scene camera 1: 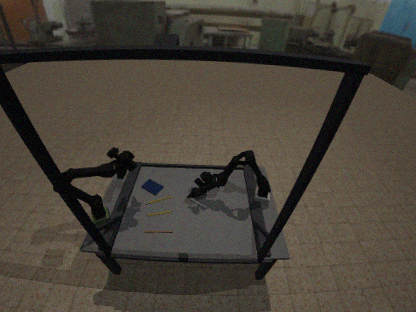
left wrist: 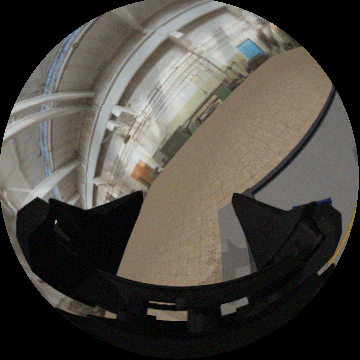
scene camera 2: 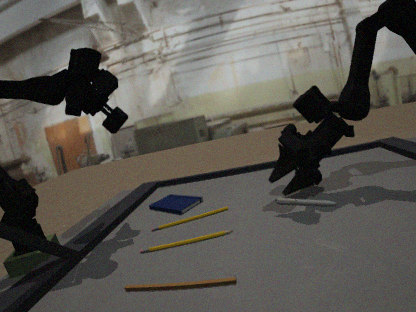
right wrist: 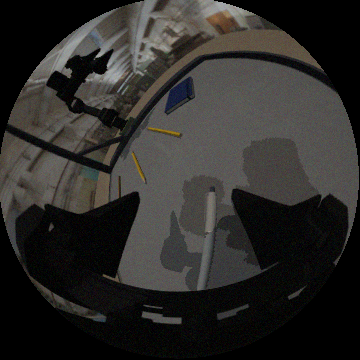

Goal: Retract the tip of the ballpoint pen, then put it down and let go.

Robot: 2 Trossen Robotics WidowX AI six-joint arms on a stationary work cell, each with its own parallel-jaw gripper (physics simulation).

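Places are measured from the left arm's base along level axes (x back, y right, z up), in centimetres.
Where they show: left gripper, fingertip midpoint: [left wrist: 188,196] [scene camera 2: 105,107] [right wrist: 106,48]; right gripper, fingertip midpoint: [scene camera 1: 189,196] [scene camera 2: 277,188] [right wrist: 186,195]; left arm's base at its link origin: [scene camera 1: 100,214] [right wrist: 123,125]; right arm's base at its link origin: [scene camera 1: 262,193].
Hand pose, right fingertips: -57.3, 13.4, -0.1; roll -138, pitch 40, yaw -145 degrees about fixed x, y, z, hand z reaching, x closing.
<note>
Things, the pixels of their top centre, and the offset from my right fingertips, as dx, dy, dz. Level surfaces: height alone.
- white ballpoint pen at its top centre: [right wrist: 202,252] [scene camera 2: 304,199] [scene camera 1: 197,202] -3.4, +4.9, -2.6
- grey table at its surface level: dz -3.9
- blue notebook at its top centre: [scene camera 2: 174,201] [right wrist: 178,90] [scene camera 1: 152,186] +19.3, -23.0, -2.7
- orange-brown stick at its top centre: [scene camera 2: 176,284] [scene camera 1: 158,231] +27.8, +12.8, -3.2
A white ballpoint pen [scene camera 1: 198,202] [scene camera 2: 306,202] [right wrist: 210,215] lies flat on the grey table [scene camera 1: 210,235] [scene camera 2: 325,260]. Its dark button end points away from the right wrist camera. Its other end is hidden there by the gripper body; whether the tip is out is too small to tell. My right gripper [scene camera 1: 189,196] [scene camera 2: 278,186] [right wrist: 186,195] is open and empty, low above the table by the button end, with the pen showing between its fingers in the right wrist view. My left gripper [left wrist: 188,196] [right wrist: 105,48] is open and empty, raised high past the table's left edge.
A blue notebook [scene camera 1: 152,187] [scene camera 2: 176,203] [right wrist: 180,95] lies at the back left. Two yellow pencils [scene camera 2: 190,219] [scene camera 2: 186,241] and an orange-brown stick [scene camera 1: 158,232] [scene camera 2: 181,284] lie nearer on the left. A dark frame post [scene camera 1: 320,155] rises at the right.
</note>
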